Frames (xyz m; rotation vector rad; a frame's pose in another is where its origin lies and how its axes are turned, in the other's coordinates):
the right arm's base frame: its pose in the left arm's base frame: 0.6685 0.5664 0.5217 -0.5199 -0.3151 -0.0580
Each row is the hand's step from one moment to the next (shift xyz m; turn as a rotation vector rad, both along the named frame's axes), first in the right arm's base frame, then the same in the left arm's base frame.
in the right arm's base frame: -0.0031 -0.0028 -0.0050 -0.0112 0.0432 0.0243
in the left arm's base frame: -0.0019 -0.0050 -0.0037 -0.0117 0.0493 -0.0042
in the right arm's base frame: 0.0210 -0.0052 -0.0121 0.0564 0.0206 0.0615
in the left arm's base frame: 0.0227 -0.0100 -0.0009 0.0391 0.0498 0.0581
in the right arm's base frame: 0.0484 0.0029 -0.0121 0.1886 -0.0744 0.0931
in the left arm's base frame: 0.0498 -0.0023 0.0037 0.1431 -0.0136 0.1706
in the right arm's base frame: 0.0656 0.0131 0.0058 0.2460 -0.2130 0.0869
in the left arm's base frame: 0.0625 0.0159 0.0189 0.1808 -0.1354 0.2498
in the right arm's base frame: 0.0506 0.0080 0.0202 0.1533 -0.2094 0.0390
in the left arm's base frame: 0.0435 0.0182 0.0285 0.1067 -0.1584 0.1800
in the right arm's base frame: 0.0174 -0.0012 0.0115 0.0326 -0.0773 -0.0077
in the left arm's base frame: 0.0131 0.0051 0.0154 0.0228 -0.0701 0.0409
